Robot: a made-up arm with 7 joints.
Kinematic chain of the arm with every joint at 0, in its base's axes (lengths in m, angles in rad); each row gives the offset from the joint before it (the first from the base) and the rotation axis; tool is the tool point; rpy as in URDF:
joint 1: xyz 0 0 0 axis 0.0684 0.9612 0.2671
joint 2: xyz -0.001 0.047 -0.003 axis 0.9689 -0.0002 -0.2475
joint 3: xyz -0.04 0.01 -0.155 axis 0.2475 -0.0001 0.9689
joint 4: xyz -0.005 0 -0.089 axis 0.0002 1 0
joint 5: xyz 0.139 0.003 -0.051 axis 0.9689 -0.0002 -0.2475
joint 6: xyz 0.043 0 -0.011 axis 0.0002 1 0
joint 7: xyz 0.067 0 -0.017 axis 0.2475 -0.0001 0.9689
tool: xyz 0 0 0 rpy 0 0.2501 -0.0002
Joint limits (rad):
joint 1: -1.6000..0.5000
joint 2: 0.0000..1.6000
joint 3: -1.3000..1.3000
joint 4: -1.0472..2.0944
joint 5: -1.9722..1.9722
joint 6: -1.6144..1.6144
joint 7: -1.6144..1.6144
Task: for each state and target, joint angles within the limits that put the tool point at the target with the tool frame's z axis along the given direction. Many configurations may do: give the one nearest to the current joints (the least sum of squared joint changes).
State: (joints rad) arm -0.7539 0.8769 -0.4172 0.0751 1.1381 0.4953 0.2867
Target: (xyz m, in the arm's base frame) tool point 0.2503 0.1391 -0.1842 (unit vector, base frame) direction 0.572 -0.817 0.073
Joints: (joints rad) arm -0.2203 0.5177 -0.2401 -0.3573 1.2181 1.0463 0.2867
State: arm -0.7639 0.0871 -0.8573 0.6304 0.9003 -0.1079 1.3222
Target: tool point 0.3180 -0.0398 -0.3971 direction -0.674 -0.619 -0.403
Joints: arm -0.8898 0.0270 -1.0988 1.3271 1.1654 0.0909 1.3222
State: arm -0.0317 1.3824 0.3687 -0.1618 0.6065 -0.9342 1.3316
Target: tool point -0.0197 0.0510 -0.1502 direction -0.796 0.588 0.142
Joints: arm 0.5000 0.7824 -0.3768 -0.9029 1.0407 -1.5309 1.3317
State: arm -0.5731 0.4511 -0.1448 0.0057 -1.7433 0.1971 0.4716
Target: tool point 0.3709 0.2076 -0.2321 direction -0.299 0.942 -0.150
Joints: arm -0.6387 0.3785 0.2739 0.5177 -1.9722 -0.0588 0.4716
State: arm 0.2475 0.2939 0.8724 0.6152 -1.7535 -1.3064 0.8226
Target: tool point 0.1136 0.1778 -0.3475 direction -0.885 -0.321 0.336
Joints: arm -0.0895 0.0000 0.3212 0.1729 -1.9646 -1.6099 0.8226
